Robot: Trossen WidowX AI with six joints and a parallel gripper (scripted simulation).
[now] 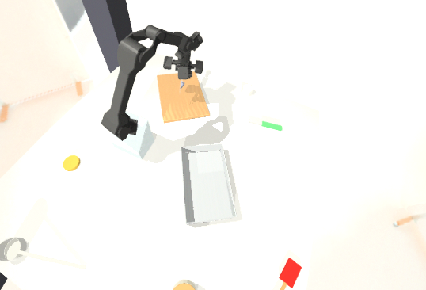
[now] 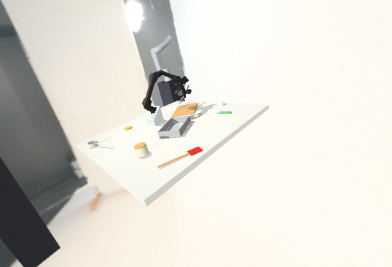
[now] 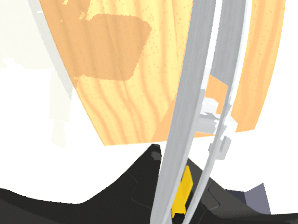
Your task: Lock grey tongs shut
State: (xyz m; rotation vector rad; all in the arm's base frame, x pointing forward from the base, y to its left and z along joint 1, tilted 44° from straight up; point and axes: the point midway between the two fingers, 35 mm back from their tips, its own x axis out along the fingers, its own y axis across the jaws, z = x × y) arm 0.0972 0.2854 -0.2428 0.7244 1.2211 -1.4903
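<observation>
Right now the wooden board is 3 cm to the right of my gripper tip and 12 cm below it. Round my gripper tip: grey roasting tin (27 cm ahead, 48 cm to the right, 10 cm below); then yellow disc (32 cm behind, 58 cm to the right, 12 cm below); then red spatula (62 cm ahead, 79 cm to the right, 12 cm below).
</observation>
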